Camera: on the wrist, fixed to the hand. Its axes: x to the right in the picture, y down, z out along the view.
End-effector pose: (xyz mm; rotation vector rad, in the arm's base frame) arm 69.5 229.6 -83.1 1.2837 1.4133 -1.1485
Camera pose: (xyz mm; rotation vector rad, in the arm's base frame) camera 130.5 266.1 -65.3 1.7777 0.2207 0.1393
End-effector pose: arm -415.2 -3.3 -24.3 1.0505 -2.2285 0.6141
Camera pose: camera -444.1 63.7 -17.1 -1.0149 -2.4875 1.0206
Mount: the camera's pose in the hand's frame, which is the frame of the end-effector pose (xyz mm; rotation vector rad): -15.5 60.9 -37.7 -0.1329 0.1719 1.5714
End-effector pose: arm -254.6 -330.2 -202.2 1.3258 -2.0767 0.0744
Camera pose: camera -282.0 -274.1 -163.7 -0.6013 -2.3620 0.6515
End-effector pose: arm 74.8 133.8 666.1 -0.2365 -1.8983 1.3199
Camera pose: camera 94.6 178.6 611.6 2.0218 1.4134 -1.8243
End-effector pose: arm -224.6 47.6 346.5 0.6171 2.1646 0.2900
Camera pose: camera -226.2 91.6 405.0 2.1369 1.3075 1.2840
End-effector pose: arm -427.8 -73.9 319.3 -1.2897 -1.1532 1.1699
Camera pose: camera -390.0 -94.5 260.0 -2.4229 0.1612 1.9434
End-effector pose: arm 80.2 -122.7 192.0 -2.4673 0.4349 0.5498
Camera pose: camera 52.3 -190.0 199.9 1.7606 -2.4136 -0.8829
